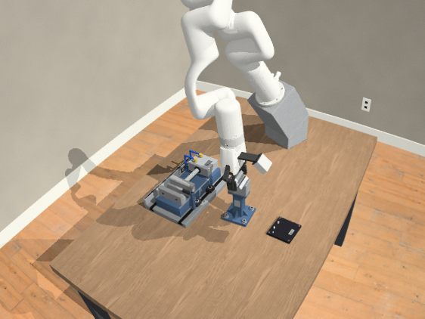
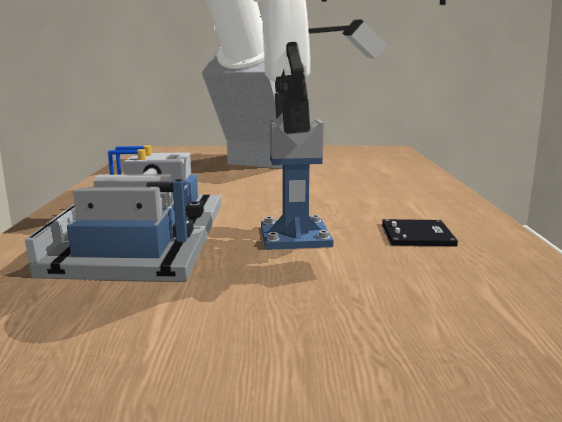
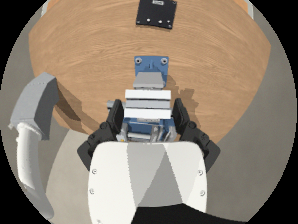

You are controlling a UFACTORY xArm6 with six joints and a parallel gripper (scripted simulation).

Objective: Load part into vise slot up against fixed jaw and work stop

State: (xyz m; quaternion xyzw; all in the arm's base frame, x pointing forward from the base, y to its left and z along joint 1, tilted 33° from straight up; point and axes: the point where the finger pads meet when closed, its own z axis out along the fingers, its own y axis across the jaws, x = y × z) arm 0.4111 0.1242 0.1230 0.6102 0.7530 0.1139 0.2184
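Right now the part is 10 mm to the left of my hand and 10 mm below it. From my hand the other things lie so: blue work stop post 70 mm ahead, 140 mm to the right, 110 mm below; then black stop rod 70 mm ahead, 160 mm to the right, 80 mm below; then cylinder rod 10 mm behind, 210 mm to the right, 90 mm below.
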